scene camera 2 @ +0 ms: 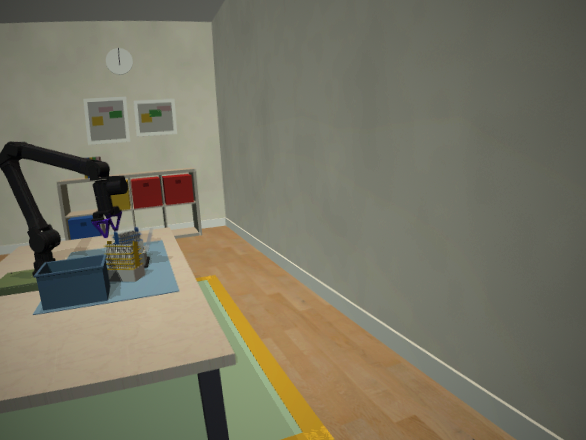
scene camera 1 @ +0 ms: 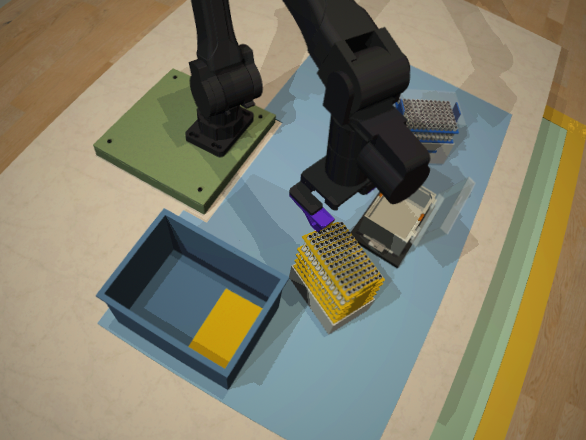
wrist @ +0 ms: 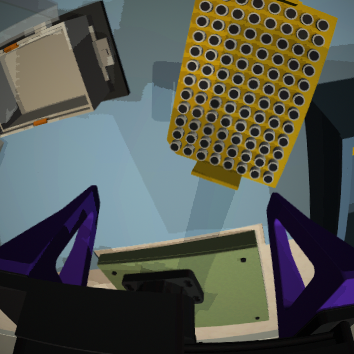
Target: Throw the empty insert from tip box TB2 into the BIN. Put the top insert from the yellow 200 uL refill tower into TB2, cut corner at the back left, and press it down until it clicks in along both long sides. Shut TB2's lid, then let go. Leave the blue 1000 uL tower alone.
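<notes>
My gripper [wrist: 184, 197] [scene camera 2: 111, 233] is open and empty. In the wrist view, its purple fingers stand wide apart, short of the near end of the yellow tower [scene camera 1: 342, 260] [scene camera 2: 122, 255] [wrist: 245, 90]. In scene camera 1, the arm hides part of the gripper. The tower holds several stacked inserts on a grey base; the top one shows rows of dark round openings. Tip box TB2 [scene camera 1: 395, 216] [wrist: 47, 75] stands beside the tower with no insert visible inside, its clear lid [scene camera 1: 456, 206] swung open. A yellow insert [scene camera 1: 227, 325] lies inside the BIN [scene camera 1: 170, 346] [scene camera 2: 75, 287].
The blue tower [scene camera 1: 430, 116] [scene camera 2: 127, 236] stands at the back right, beyond TB2. The arm's base sits on a green plate [scene camera 1: 150, 165] [wrist: 230, 285] [scene camera 2: 17, 282]. The BIN's walls rise close beside the yellow tower. A blue mat [scene camera 1: 340, 380] [scene camera 2: 155, 285] lies under the boxes.
</notes>
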